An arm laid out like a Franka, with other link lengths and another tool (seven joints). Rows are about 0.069 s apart.
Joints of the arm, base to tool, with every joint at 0 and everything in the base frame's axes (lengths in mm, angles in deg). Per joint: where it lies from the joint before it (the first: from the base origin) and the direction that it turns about. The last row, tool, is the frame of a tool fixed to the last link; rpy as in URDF.
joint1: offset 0 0 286.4 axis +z
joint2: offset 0 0 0 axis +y
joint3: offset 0 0 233.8 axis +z
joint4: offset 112.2 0 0 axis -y
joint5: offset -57.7 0 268.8 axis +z
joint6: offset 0 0 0 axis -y
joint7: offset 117.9 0 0 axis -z
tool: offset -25 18 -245.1 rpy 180 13.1 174
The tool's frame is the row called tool.
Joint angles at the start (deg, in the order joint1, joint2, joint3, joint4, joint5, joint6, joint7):
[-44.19, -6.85, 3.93, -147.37, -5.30, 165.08, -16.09]
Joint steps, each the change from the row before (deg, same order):
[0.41, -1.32, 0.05, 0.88, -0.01, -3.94, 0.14]
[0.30, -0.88, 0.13, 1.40, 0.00, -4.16, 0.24]
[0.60, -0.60, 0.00, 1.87, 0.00, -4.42, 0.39]
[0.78, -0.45, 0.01, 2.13, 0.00, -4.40, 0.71]
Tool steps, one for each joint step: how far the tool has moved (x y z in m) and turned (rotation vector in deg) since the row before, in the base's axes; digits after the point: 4 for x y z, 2 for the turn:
[-0.0025, 0.0048, 0.0048, 0.86, 1.52, 0.07]
[-0.0019, 0.0038, 0.0044, 0.97, 1.60, -0.08]
[-0.0003, 0.0043, 0.0051, 1.05, 1.61, -0.09]
[0.0014, 0.0052, 0.0062, 1.02, 1.43, -0.21]

